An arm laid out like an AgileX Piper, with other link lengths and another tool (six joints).
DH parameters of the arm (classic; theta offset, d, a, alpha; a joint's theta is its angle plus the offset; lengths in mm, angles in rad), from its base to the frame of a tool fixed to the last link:
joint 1: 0 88.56 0 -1.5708
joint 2: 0.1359 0 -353.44 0
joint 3: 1.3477 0 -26.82 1.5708
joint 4: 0 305.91 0 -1.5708
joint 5: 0 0 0 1.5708
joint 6: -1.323 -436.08 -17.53 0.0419
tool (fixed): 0 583.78 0 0
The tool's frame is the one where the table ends.
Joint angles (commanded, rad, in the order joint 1, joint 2, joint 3, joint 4, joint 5, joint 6), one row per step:
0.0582 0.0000 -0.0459 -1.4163 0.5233 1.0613
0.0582 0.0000 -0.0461 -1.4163 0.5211 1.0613
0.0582 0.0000 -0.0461 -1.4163 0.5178 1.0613
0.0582 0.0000 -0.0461 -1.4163 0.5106 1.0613
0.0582 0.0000 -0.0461 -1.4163 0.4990 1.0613
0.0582 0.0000 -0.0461 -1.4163 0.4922 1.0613
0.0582 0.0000 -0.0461 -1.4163 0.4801 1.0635
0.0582 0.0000 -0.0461 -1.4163 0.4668 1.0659
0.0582 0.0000 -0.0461 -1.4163 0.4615 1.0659
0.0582 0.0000 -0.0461 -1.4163 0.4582 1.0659
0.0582 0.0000 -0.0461 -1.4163 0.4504 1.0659
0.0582 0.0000 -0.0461 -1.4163 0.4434 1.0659
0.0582 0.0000 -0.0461 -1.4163 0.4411 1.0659
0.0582 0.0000 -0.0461 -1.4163 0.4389 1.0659
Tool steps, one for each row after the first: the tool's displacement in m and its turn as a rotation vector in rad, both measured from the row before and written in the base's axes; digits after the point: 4 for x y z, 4 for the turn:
0.0001 0.0003 0.0001 -0.0003 -0.0006 0.0022
0.0001 0.0005 0.0001 -0.0004 -0.0005 0.0032
0.0003 0.0010 0.0002 -0.0009 -0.0012 0.0071
0.0005 0.0016 0.0003 -0.0014 -0.0019 0.0114
0.0003 0.0010 0.0002 -0.0008 -0.0011 0.0067
0.0004 0.0017 0.0004 0.0005 -0.0029 0.0120
0.0004 0.0018 0.0004 0.0006 -0.0031 0.0131
0.0002 0.0008 0.0001 -0.0006 -0.0009 0.0052
0.0001 0.0005 0.0001 -0.0004 -0.0005 0.0032
0.0003 0.0011 0.0002 -0.0010 -0.0013 0.0076
0.0002 0.0010 0.0002 -0.0009 -0.0011 0.0069
0.0001 0.0003 0.0001 -0.0003 -0.0004 0.0023
0.0001 0.0003 0.0001 -0.0003 -0.0004 0.0022

